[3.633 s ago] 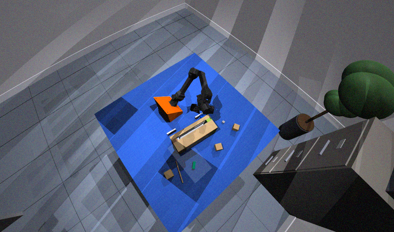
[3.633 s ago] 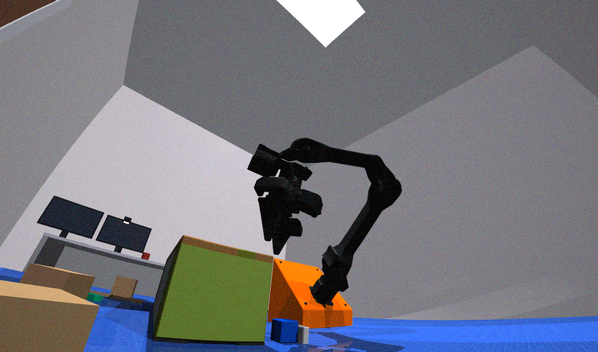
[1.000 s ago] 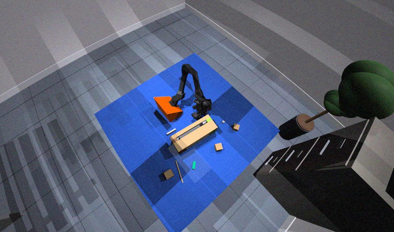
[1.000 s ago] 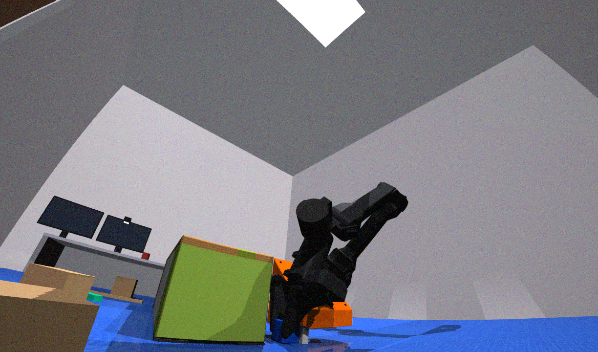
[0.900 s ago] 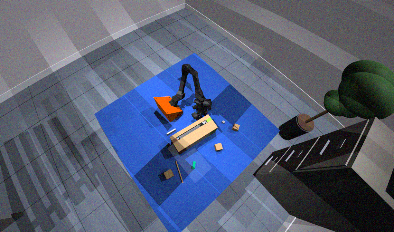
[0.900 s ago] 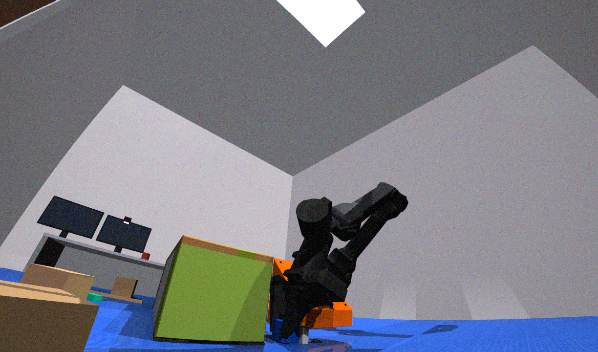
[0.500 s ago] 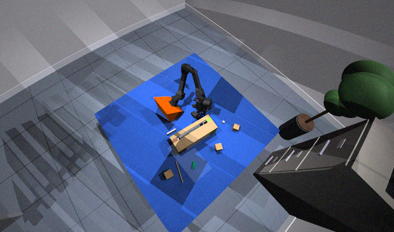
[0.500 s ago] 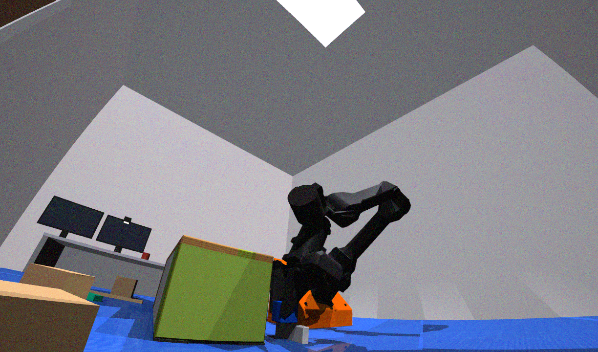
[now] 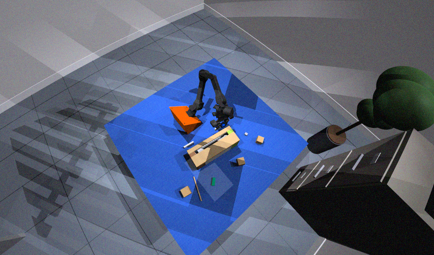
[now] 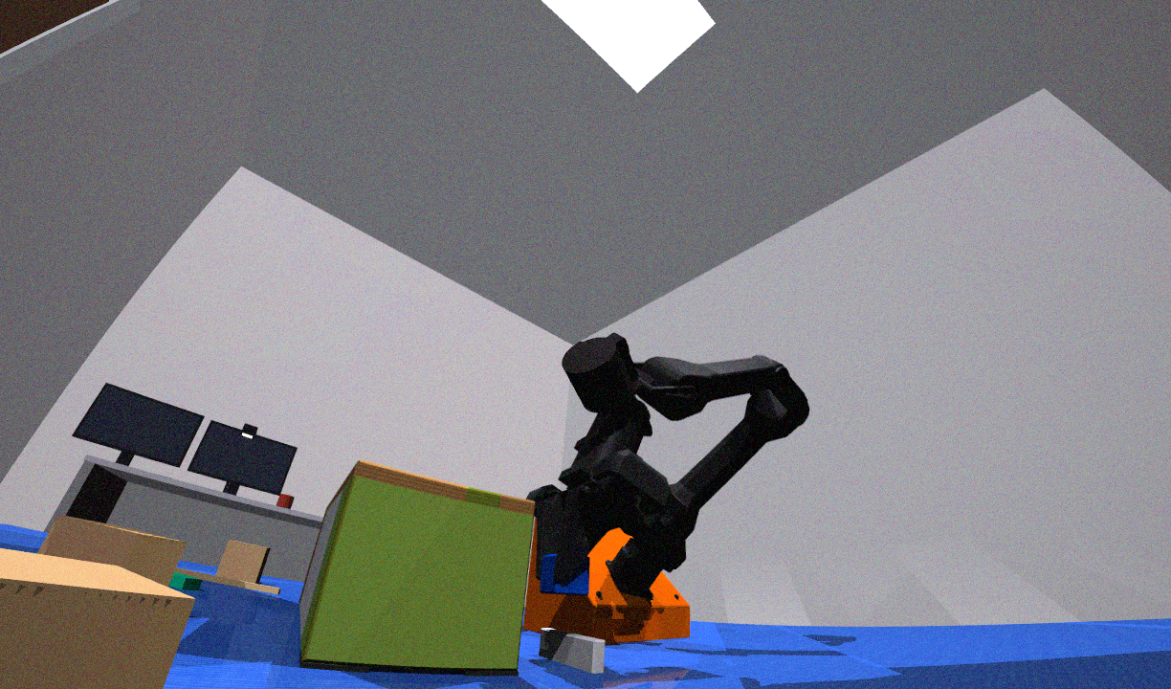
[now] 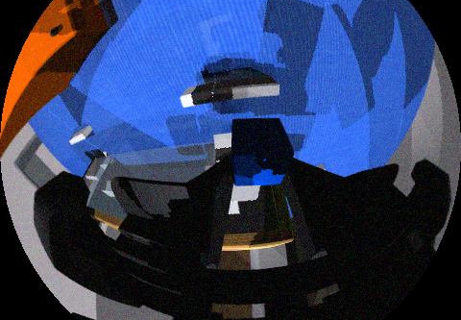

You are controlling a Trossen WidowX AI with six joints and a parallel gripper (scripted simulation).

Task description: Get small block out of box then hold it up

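My gripper tip is 1 cm past the blue block and 1 cm below it. Also, from my gripper tip: grey cube (14 cm ahead, 15 cm to the left, 6 cm below); then tan box (7 cm ahead, 17 cm to the right, 1 cm below); then green piece (32 cm ahead, 30 cm to the right, 6 cm below).
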